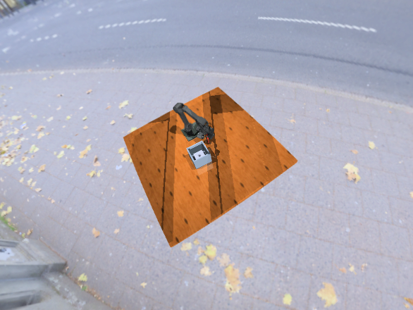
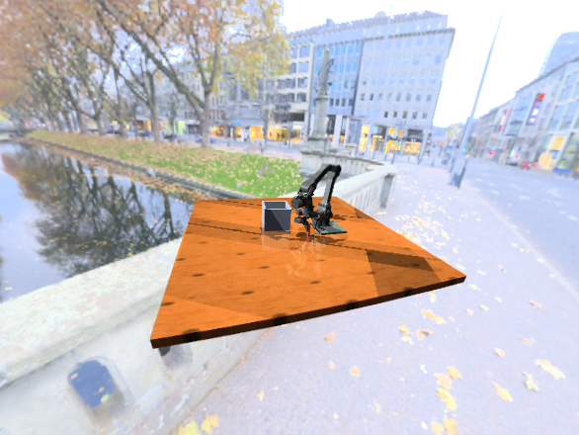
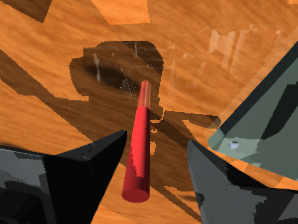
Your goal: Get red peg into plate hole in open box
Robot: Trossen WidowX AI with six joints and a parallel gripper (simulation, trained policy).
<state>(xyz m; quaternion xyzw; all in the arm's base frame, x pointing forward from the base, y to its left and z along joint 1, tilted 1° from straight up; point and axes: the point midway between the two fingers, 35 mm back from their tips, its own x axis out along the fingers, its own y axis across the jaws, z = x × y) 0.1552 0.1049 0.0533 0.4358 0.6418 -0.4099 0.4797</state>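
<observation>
Now: the red peg 1 cm ahead of my gripper tip and 1 cm above it. Round my gripper tip: dark plate: 16 cm ahead, 19 cm to the right, 1 cm above.
</observation>
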